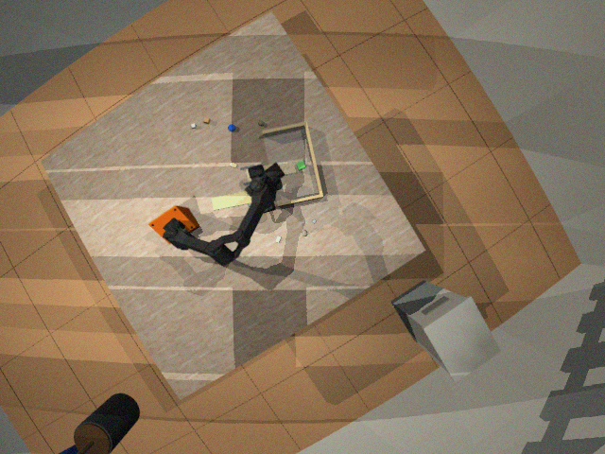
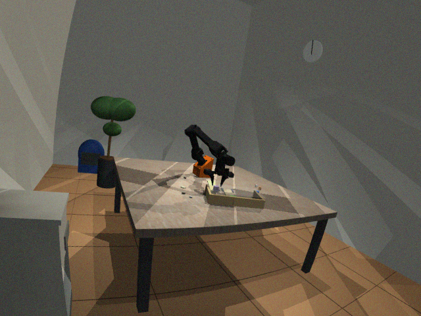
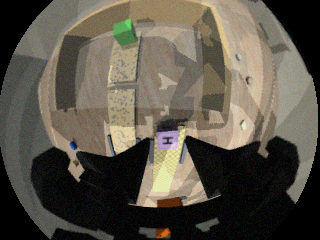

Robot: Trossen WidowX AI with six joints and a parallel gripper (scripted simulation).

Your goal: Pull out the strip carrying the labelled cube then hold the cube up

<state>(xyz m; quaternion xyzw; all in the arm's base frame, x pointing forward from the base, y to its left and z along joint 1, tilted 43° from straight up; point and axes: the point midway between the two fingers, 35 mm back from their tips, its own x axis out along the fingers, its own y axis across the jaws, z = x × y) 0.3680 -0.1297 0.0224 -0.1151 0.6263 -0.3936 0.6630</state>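
Now: the strip 100 mm behind my gripper tip, 50 mm to the left of it and 30 mm below it.
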